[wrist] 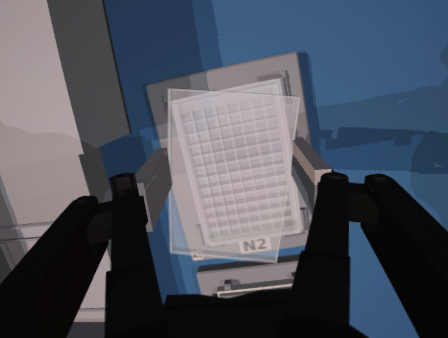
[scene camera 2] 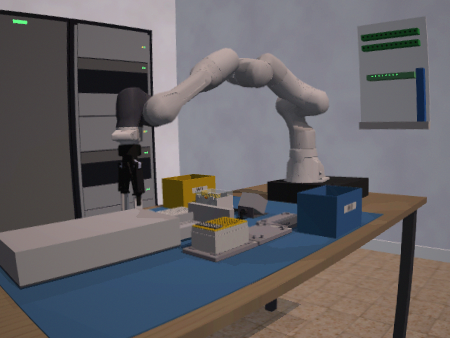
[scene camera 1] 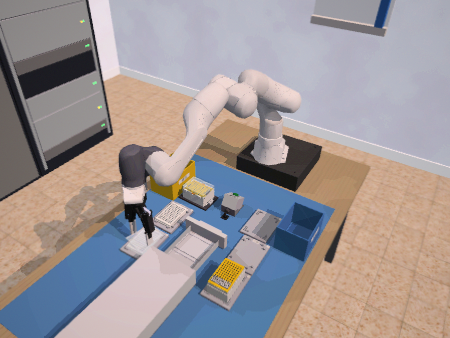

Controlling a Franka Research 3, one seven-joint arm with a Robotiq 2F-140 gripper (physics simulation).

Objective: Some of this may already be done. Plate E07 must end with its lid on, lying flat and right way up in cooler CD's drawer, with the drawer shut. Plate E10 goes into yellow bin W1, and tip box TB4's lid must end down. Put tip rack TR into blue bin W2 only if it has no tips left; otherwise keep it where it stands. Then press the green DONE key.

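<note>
My gripper [scene camera 1: 140, 237] [scene camera 2: 131, 201] [wrist: 230, 161] is shut on a clear lid [wrist: 182, 242]. The lid is held above a pale plate on nest N2 and turned slightly relative to it. The plate's label is unreadable. Another white plate [scene camera 1: 173, 216] lies on the neighbouring nest. Cooler CD [scene camera 1: 130, 295] [scene camera 2: 95, 245] has its drawer [scene camera 1: 192, 247] open; no plate shows in it. A tip box [scene camera 1: 198, 192] [scene camera 2: 215, 200], probably TB4, has a clear lid whose seating is unclear. A yellow-topped tip rack [scene camera 1: 226, 277] [scene camera 2: 220, 237], probably TR, stands in front; its tips are hard to distinguish.
Yellow bin W1 [scene camera 1: 167, 185] [scene camera 2: 187, 193] stands at the back left. Blue bin W2 [scene camera 1: 298, 235] [scene camera 2: 327, 212] stands at the right. A grey box [scene camera 1: 232, 205] [scene camera 2: 252, 204] bears the green key [scene camera 1: 235, 194]. Grey holders [scene camera 1: 260, 223] [scene camera 1: 248, 254] lie between the rack and W2.
</note>
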